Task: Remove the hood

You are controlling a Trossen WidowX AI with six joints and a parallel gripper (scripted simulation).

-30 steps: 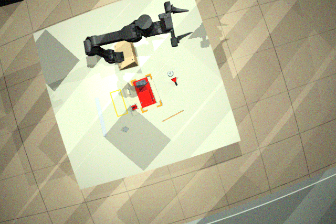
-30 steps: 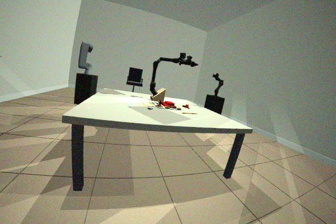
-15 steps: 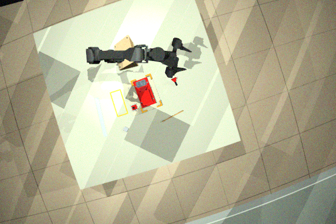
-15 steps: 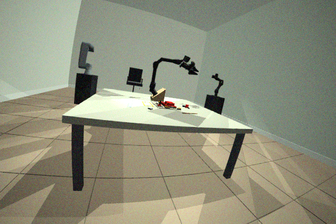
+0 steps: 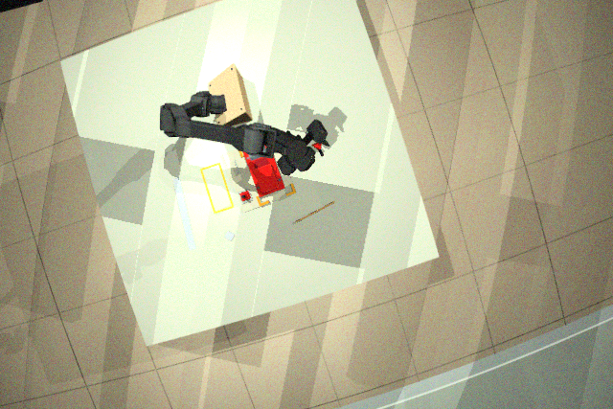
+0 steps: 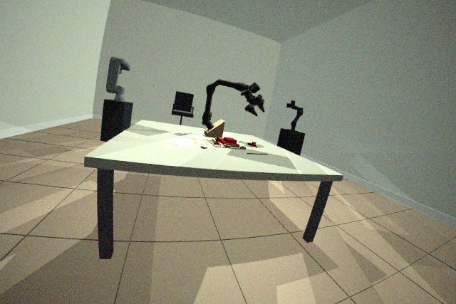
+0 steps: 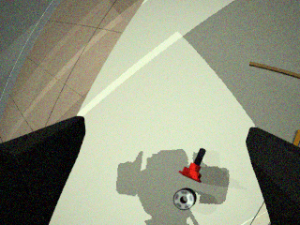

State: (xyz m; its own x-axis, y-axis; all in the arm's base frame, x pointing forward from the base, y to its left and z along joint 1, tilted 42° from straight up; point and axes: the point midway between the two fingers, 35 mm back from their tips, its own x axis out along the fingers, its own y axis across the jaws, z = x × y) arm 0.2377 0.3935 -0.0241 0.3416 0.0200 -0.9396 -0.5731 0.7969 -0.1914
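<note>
The red hood lies 230 mm below my gripper tip, 200 mm to the right of it and 40 mm ahead of it. The rest, counted from my gripper tip: thin wooden rod: 260 mm below, 200 mm ahead, 40 mm to the right; then pale ruler: 570 mm to the right, 260 mm below, 130 mm ahead.
</note>
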